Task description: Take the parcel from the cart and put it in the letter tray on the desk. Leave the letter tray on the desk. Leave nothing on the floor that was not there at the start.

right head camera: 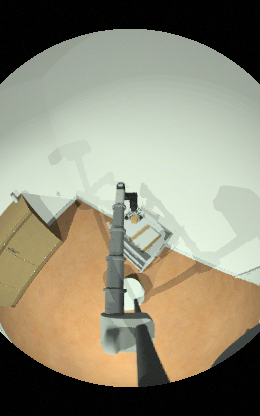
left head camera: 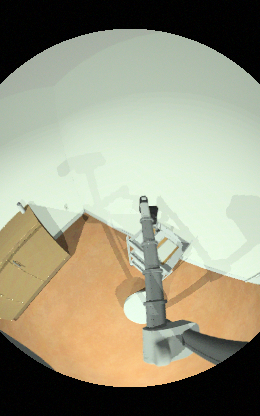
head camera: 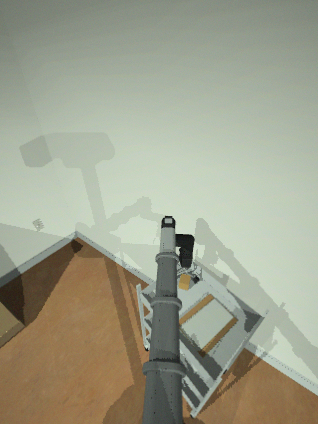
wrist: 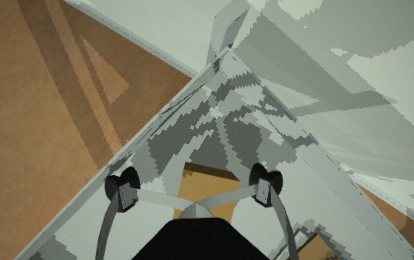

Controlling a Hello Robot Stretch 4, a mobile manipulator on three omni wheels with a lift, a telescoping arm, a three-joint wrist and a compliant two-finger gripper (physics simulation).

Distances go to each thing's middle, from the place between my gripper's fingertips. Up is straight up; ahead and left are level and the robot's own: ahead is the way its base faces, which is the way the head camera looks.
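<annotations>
Parcel [wrist: 198,182]: 20 mm above my hand, 10 mm behind, 10 mm to the right of it.
</annotations>
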